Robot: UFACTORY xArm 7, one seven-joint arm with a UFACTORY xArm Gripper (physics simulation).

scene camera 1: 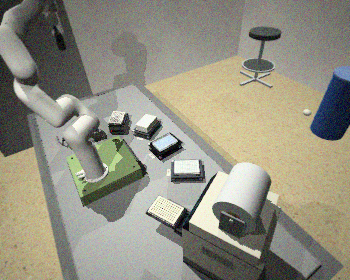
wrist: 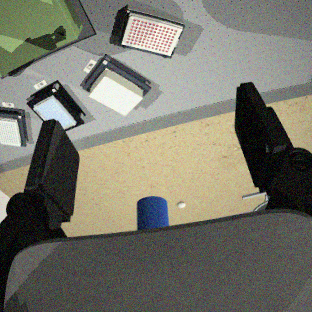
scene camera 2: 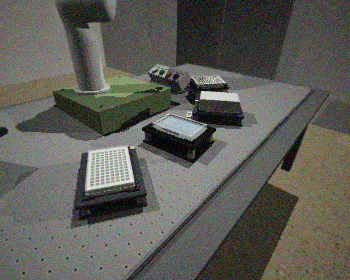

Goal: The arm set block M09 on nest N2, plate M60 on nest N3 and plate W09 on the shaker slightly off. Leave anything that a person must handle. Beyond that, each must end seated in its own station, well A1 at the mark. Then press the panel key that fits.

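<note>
Block M09, plain white (scene camera 1: 147, 122) (scene camera 2: 220, 102) (wrist: 117, 93), rests on dark nest N2 (scene camera 2: 216, 118) (wrist: 125, 68); in the wrist view more nest shows along one long side. Plate M60, pale blue (scene camera 1: 165, 142) (scene camera 2: 179, 126) (wrist: 55, 112), lies on black nest N3 (scene camera 2: 165, 142). It looks slightly askew. A plate with red wells (scene camera 1: 118, 117) (scene camera 2: 208, 80) (wrist: 152, 34), likely W09, sits on a dark unit (wrist: 119, 27), likely the shaker, whose side shows past one plate end. Well A1 and the marks are too small to tell. My gripper (wrist: 149, 120) is open and empty, high above the table's far side.
The button panel (scene camera 2: 169, 76) stands beyond the green arm base (scene camera 1: 127, 162) (scene camera 2: 135, 95) (wrist: 35, 30). Another plate (scene camera 1: 188, 167) (scene camera 2: 110, 169) (wrist: 10, 131) sits on its own nest. A dotted plate (scene camera 1: 167, 210) lies by the beige instrument (scene camera 1: 222, 250). A blue cylinder (scene camera 1: 332, 107) (wrist: 152, 214) and stool (scene camera 1: 265, 33) stand off the table.
</note>
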